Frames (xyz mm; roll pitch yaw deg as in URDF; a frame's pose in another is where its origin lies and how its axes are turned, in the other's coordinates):
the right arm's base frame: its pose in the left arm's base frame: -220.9 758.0 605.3 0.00 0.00 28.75
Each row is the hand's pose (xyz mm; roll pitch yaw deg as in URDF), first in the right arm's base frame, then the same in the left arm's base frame.
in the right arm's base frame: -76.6 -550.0 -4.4 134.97 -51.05 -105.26
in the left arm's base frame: -23.5 239.0 600.9 134.97 -51.05 -76.51
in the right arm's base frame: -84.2 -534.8 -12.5 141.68 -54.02 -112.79
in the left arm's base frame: -37.5 248.6 592.8 141.68 -54.02 -84.04
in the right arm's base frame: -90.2 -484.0 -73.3 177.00 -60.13 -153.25
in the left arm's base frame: -67.2 290.3 532.0 177.00 -60.13 -124.50
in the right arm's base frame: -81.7 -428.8 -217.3 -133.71 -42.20 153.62
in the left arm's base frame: -86.3 342.8 388.0 -133.71 -42.20 -177.63
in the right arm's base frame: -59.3 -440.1 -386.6 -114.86 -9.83 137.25
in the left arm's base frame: -61.2 343.6 218.7 -114.86 -9.83 166.00
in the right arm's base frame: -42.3 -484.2 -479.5 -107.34 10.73 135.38
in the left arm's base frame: -25.1 313.1 125.8 -107.34 10.73 164.13
